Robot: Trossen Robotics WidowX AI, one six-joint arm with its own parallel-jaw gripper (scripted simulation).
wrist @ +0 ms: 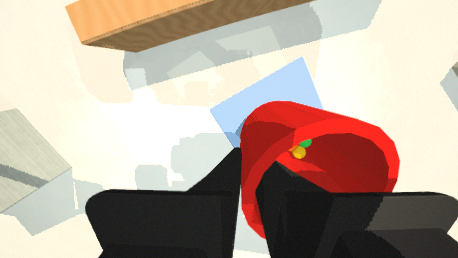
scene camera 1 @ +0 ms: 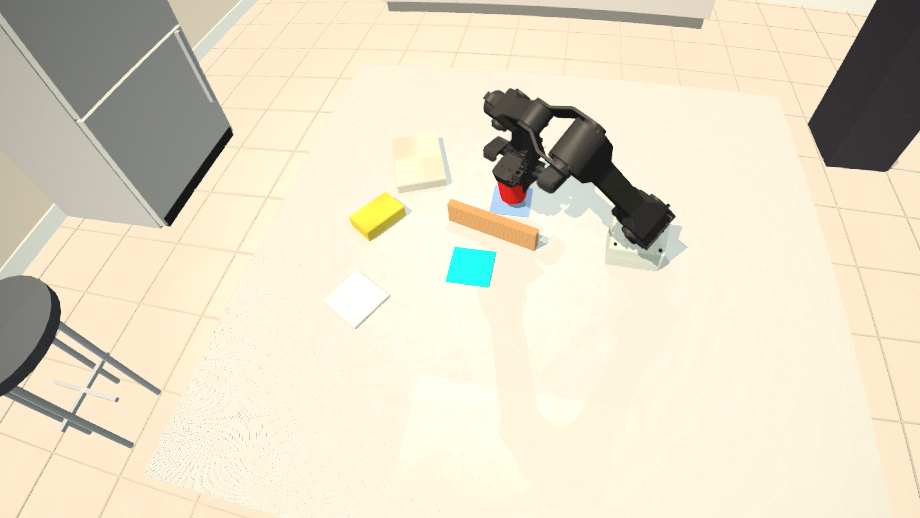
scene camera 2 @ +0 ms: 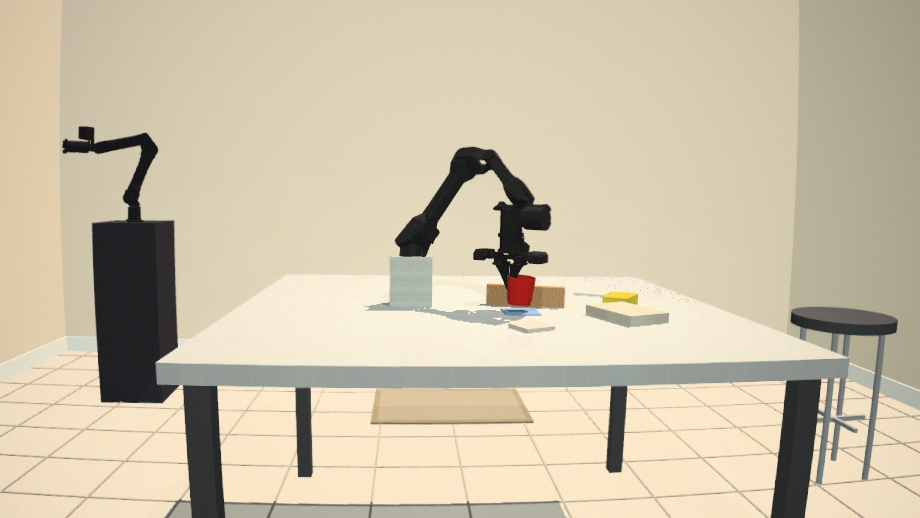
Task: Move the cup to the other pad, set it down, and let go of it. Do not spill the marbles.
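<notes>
My gripper is there for me to see, and it shows in the wrist view and in scene camera 2 too. I can also see a wooden bar and a cyan pad, plus a red cup, a white tile and a yellow block.
</notes>
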